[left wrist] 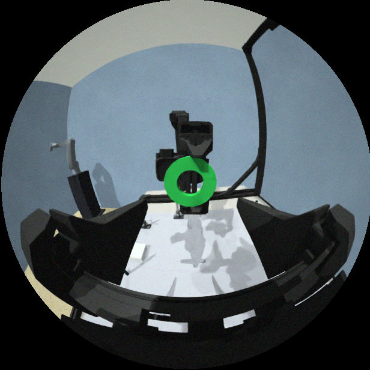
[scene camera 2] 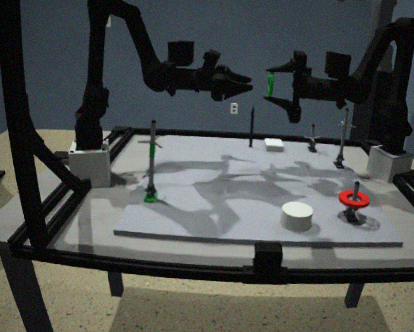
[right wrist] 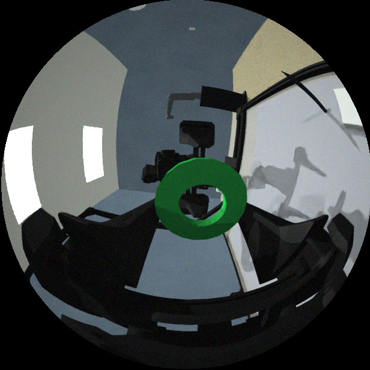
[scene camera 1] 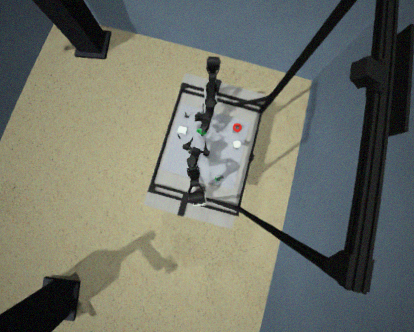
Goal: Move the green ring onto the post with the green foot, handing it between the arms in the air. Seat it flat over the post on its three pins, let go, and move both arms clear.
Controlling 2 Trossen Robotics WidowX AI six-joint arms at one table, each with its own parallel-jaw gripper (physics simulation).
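Pixels of known places: left gripper, fingertip midpoint: (scene camera 2: 252, 83) (scene camera 1: 199, 138); right gripper, fingertip midpoint: (scene camera 2: 264, 83) (scene camera 1: 201, 134); left arm's base, origin of the base link: (scene camera 2: 89, 145); right arm's base, origin of the base link: (scene camera 2: 392, 150).
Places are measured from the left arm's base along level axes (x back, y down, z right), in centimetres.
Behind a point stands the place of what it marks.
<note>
The green ring (scene camera 1: 201, 132) (scene camera 2: 270, 84) @(z 5.6, x -46.0, y -16.0 cm) (left wrist: 171, 181) (right wrist: 169, 200) is upright in the air, well above the board. My right gripper (scene camera 2: 267, 84) @(z 2.6, x -45.6, y -15.6 cm) is shut on it, with one finger at its upper edge and one at its lower edge in scene camera 2. My left gripper (scene camera 2: 251, 83) @(z 1.0, x -42.7, y -15.3 cm) is open and empty. It faces the ring across a small gap at about the same height. The post with the green foot (scene camera 2: 150, 196) @(z 15.8, x -14.8, y 7.7 cm) (scene camera 1: 218, 179) @(z 15.2, x -14.5, y 2.4 cm) stands upright at the left of scene camera 2, with a green band and thin pins near its top.
A red ring (scene camera 2: 354, 205) @(z 35.3, x -55.5, y 3.7 cm) sits around a short post at the right of scene camera 2. A white cylinder (scene camera 2: 296, 217) @(z 34.6, x -42.0, y 5.2 cm) stands beside it. A white block (scene camera 2: 274, 145) @(z -10.6, x -55.9, y 6.5 cm) (left wrist: 137, 251), a black rod (scene camera 2: 251, 130) @(z -15.5, x -49.5, y 2.9 cm) and two bare posts (scene camera 2: 343, 142) @(z 4.5, x -71.8, y 0.8 cm) (scene camera 2: 312, 140) @(z -8.7, x -68.6, y 4.6 cm) stand farther back.
</note>
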